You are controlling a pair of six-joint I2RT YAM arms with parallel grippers.
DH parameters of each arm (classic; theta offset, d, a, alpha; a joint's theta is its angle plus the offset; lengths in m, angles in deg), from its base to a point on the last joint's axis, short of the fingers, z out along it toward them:
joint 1: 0 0.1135 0.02 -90
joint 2: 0 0 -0.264 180
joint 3: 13.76 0 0.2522 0
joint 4: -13.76 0 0.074 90
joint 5: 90 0 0 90
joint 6: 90 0.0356 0 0
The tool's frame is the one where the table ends.
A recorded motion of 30 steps. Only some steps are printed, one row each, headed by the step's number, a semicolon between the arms.
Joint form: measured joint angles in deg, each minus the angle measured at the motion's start. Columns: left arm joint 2, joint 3, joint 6, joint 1, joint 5, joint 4; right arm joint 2, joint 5, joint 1, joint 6, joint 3, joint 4.
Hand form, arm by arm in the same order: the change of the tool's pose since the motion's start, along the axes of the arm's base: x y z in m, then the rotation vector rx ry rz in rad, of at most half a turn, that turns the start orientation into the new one. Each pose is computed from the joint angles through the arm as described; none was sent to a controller.
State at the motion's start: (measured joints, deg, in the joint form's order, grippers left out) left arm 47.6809 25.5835 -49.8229 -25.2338 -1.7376 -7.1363; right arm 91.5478 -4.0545 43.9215 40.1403 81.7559 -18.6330
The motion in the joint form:
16: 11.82 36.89 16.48 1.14 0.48 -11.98; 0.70 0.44 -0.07 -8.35 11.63 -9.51
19: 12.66 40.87 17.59 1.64 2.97 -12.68; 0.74 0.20 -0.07 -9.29 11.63 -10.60
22: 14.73 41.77 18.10 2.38 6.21 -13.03; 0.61 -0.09 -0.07 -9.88 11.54 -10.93
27: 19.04 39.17 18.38 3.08 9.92 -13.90; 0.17 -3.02 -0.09 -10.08 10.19 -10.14
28: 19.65 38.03 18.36 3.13 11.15 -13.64; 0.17 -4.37 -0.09 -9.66 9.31 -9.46
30: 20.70 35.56 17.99 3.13 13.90 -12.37; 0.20 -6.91 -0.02 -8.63 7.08 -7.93
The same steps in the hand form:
16: 0.0428 -0.0154 0.1645 0.1471 -0.3089 -0.0991; -0.0019 -0.0029 0.0497 -0.0714 -0.1166 0.0596
19: 0.0432 -0.0150 0.1841 0.1332 -0.3541 -0.1324; -0.0026 -0.0033 0.0476 -0.0926 -0.1116 0.0723
22: 0.0522 -0.0177 0.1810 0.1287 -0.3308 -0.1785; -0.0034 -0.0038 0.0473 -0.0999 -0.1132 0.0820
27: 0.0718 -0.0250 0.1462 0.1440 -0.2002 -0.2420; -0.0055 -0.0035 0.0434 -0.0825 -0.1001 0.1282
28: 0.0742 -0.0265 0.1372 0.1402 -0.1740 -0.2625; -0.0056 -0.0024 0.0393 -0.0710 -0.0860 0.1455
30: 0.0778 -0.0298 0.1200 0.1212 -0.1311 -0.3051; -0.0061 -0.0001 0.0285 -0.0512 -0.0513 0.1773

